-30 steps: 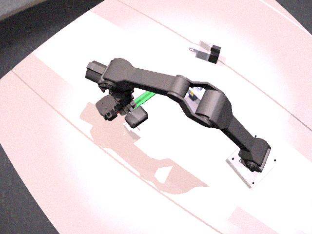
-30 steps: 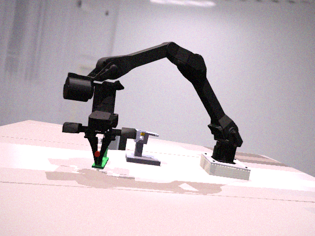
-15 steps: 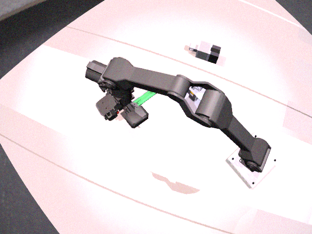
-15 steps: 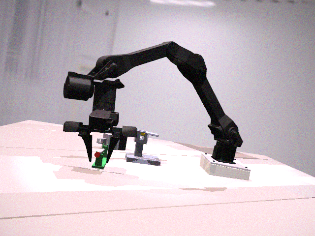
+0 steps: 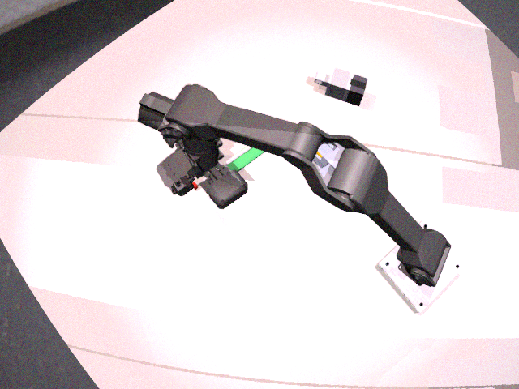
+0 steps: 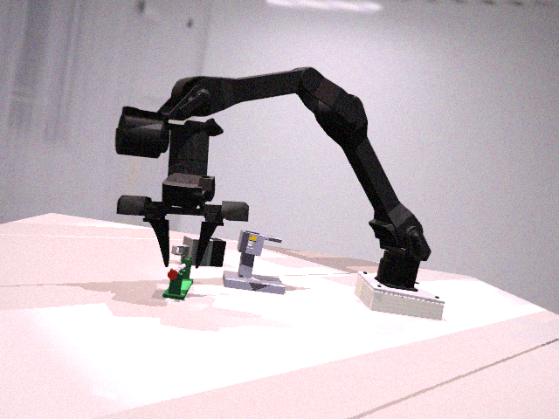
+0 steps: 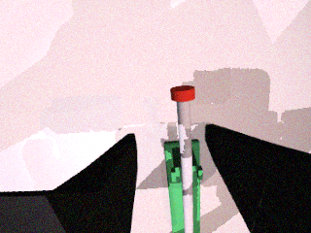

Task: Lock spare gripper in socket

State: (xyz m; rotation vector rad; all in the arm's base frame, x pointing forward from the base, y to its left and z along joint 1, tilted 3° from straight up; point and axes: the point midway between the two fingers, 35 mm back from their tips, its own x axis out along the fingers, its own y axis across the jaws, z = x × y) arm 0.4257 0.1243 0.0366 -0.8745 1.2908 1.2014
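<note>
Now: gripper tip 10 cm to the left of the green rack, 3 cm above it and 1 cm past it. The rest, counted from my gripper tip: spare gripper (35 cm to the right, 7 cm behind, 3 cm below); grey mount (18 cm to the right, 15 cm behind).
</note>
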